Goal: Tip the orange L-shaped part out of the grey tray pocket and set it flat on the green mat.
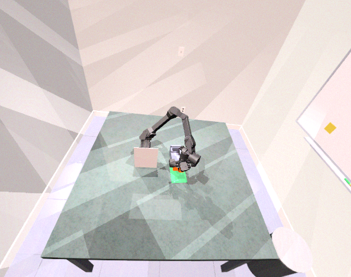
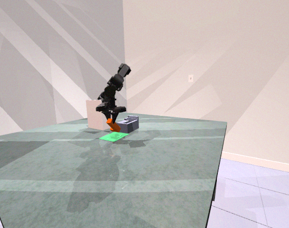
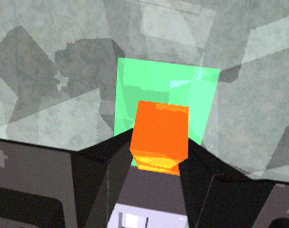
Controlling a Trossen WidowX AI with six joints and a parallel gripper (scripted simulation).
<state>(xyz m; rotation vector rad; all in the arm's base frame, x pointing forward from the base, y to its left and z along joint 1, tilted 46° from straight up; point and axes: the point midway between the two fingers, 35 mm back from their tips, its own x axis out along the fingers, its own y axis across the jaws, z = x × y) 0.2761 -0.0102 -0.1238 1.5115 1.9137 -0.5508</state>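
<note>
My gripper tip is now 10 mm past the green mat, 20 mm to the right of it and 100 mm above it. The rest, counted from my gripper tip: orange L-shaped part: 20 mm behind, 30 mm to the left, 30 mm below.
</note>
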